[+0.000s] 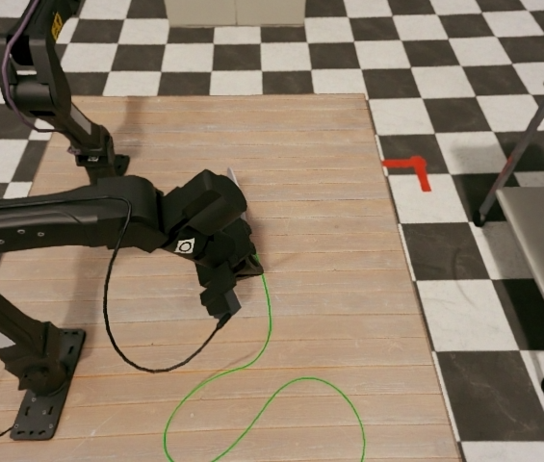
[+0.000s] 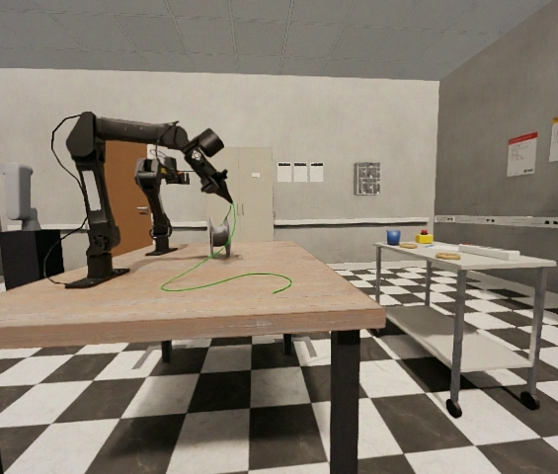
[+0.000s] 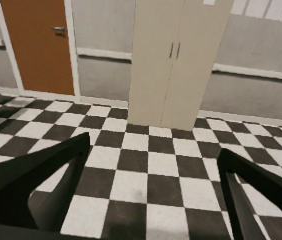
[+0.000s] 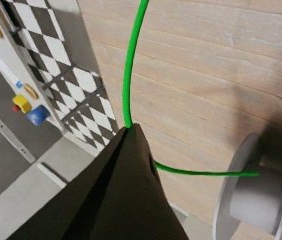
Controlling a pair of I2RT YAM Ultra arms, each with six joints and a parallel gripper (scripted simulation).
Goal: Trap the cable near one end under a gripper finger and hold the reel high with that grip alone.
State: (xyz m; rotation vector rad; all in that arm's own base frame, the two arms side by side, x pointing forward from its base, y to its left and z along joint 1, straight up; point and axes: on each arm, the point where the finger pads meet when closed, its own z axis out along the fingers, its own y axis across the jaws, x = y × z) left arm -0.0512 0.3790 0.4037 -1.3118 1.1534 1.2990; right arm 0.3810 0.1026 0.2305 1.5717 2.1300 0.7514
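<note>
The grey reel lies 55 cm to the right of my left hand, 31 cm below it and 31 cm ahead of it.
</note>
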